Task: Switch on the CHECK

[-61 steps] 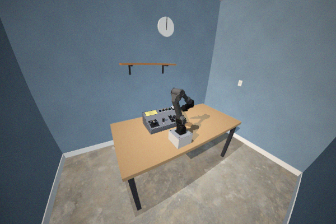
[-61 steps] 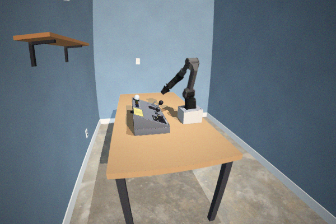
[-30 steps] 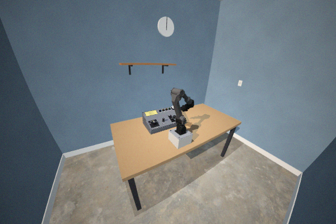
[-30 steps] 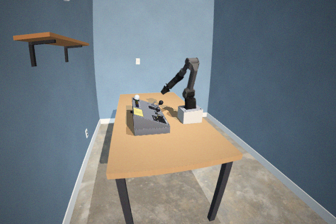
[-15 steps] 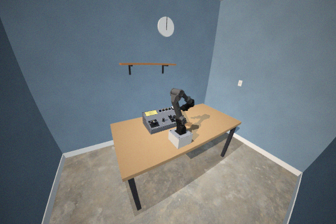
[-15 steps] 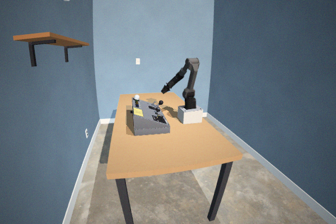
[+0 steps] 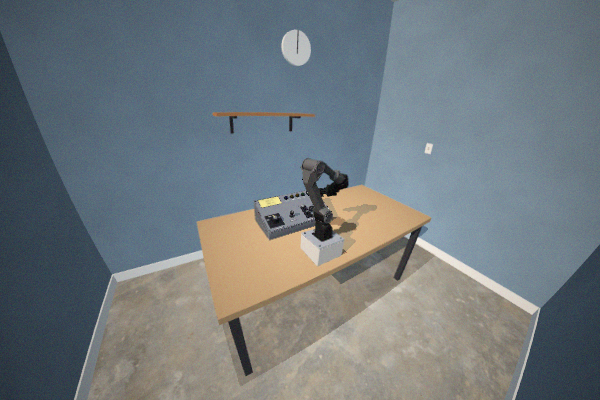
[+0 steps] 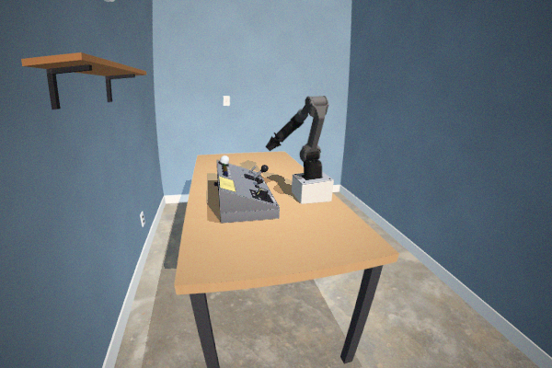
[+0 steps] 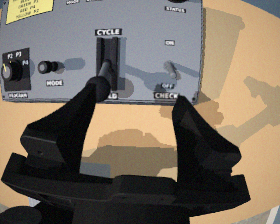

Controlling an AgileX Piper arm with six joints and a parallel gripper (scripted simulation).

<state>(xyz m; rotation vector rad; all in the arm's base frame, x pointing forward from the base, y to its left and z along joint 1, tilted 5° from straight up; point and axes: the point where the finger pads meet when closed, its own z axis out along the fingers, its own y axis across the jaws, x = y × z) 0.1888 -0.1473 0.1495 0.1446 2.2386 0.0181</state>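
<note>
Right now the check toggle is 14 cm below my hand, 8 cm ahead of it and 6 cm to the right of it. Round my hand: cycle lever (12 cm below, 6 cm to the left, 6 cm ahead); grey console (16 cm below, 12 cm to the left, 12 cm ahead); mode toggle (18 cm to the left, 13 cm below, 9 cm ahead).
</note>
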